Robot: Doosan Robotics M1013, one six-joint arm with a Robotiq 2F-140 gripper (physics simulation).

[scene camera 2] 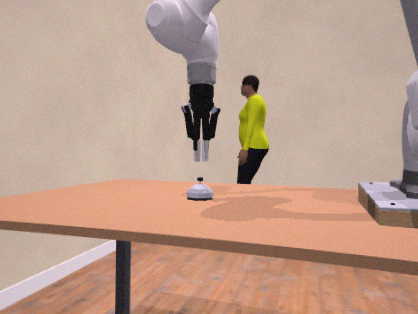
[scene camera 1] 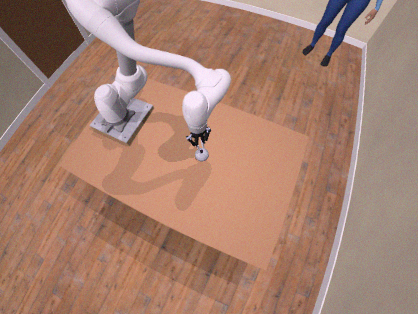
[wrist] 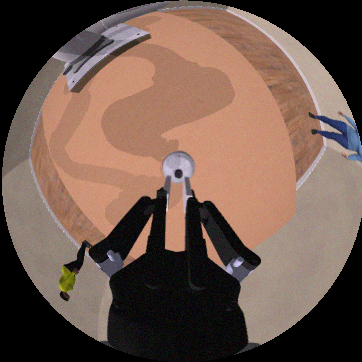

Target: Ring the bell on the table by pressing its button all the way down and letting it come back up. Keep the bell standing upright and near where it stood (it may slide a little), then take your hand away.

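A small silver-white bell stands upright on the brown table. Its black button is up on top, with its stem showing in scene camera 2. My gripper points straight down above the bell, its fingers drawn nearly together with a narrow gap and nothing between them. In scene camera 2 the fingertips are a short way above the button, apart from it, and roughly in line with it. The fingertips overlap the bell's near edge in the wrist view.
The arm's base plate is fixed at one side of the table. A person in yellow and a person in blue stand off beyond the table. The arm's shadow falls beside the bell.
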